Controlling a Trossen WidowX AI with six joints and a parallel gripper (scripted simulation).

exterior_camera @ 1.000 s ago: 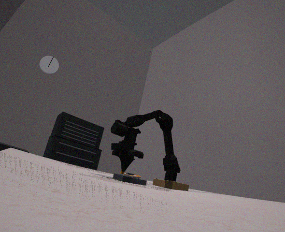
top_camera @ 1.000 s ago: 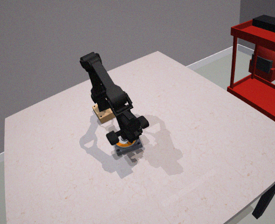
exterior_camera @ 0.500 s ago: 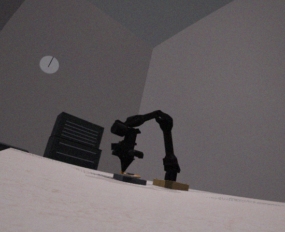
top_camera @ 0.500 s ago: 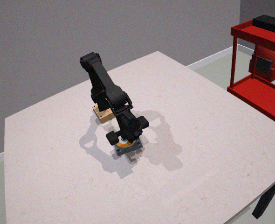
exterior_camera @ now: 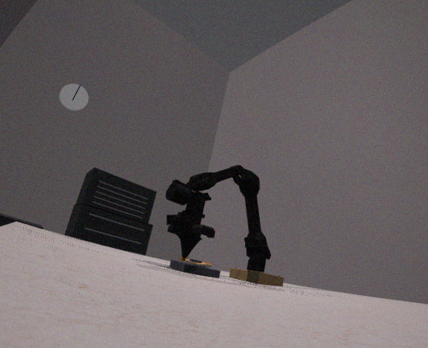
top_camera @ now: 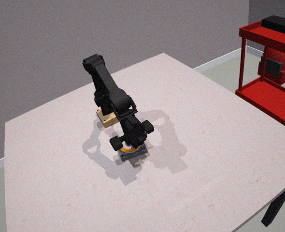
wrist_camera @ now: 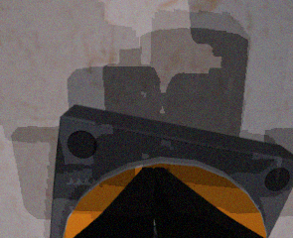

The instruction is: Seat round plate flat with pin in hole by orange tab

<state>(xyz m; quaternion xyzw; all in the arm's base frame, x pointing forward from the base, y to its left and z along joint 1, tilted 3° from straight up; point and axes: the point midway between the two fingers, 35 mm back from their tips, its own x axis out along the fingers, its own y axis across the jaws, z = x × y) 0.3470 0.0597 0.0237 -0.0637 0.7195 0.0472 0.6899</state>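
My gripper tip is 30 mm past the round orange plate, 10 mm to the left of it and 10 mm above it. The rest, counted from my gripper tip: dark grey square base: 50 mm behind, 20 mm to the right, 20 mm below.
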